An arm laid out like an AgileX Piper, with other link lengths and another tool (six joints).
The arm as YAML. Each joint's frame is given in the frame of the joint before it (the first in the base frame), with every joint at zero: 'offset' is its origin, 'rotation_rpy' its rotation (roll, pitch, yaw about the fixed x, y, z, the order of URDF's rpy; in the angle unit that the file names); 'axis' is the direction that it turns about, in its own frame. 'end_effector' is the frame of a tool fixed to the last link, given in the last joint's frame.
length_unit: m
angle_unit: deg
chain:
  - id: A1
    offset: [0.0, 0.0, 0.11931]
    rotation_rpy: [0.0, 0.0, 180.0]
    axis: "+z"
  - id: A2
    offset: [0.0, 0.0, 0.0]
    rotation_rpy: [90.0, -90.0, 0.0]
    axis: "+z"
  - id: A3
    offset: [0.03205, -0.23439, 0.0]
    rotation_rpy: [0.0, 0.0, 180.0]
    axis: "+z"
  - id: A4
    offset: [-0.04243, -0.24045, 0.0]
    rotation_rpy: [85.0, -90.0, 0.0]
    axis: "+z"
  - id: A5
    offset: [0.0, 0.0, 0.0]
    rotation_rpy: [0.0, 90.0, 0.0]
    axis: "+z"
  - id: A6
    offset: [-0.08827, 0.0, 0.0]
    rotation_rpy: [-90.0, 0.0, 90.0]
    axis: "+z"
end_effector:
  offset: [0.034, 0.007, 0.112]
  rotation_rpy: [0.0, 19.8, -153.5]
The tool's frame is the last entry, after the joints.
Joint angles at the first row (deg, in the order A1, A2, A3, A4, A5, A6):
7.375 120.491 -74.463 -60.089 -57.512 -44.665
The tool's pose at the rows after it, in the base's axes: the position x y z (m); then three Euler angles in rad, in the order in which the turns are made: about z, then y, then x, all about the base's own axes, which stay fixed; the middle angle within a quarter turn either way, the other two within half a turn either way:
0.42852, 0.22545, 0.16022, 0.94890, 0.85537, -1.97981
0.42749, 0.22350, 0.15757, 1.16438, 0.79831, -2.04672
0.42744, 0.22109, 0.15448, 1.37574, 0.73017, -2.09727
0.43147, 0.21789, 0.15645, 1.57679, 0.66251, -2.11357
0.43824, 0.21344, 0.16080, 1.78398, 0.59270, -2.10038
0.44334, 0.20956, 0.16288, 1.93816, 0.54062, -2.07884
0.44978, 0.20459, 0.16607, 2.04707, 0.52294, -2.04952
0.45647, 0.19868, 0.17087, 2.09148, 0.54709, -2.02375
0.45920, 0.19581, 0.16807, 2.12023, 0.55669, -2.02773
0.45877, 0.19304, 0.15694, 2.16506, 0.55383, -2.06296
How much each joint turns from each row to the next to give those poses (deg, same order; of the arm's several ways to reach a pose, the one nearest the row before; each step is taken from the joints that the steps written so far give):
0.000 0.000 1.417 0.001 -0.001 6.773
0.001 0.001 1.450 0.119 0.002 9.231
0.000 -0.002 1.342 -0.107 0.136 10.055
-0.001 0.001 0.399 0.122 0.137 11.246
0.001 -0.001 0.001 0.473 0.001 12.699
-0.001 -0.069 0.127 0.364 -0.001 9.763
0.001 -0.002 0.001 1.581 0.043 6.332
-0.001 0.001 0.000 2.916 0.090 1.314
0.001 0.222 0.290 1.195 0.427 0.244
-0.104 0.121 1.261 0.215 1.065 0.100

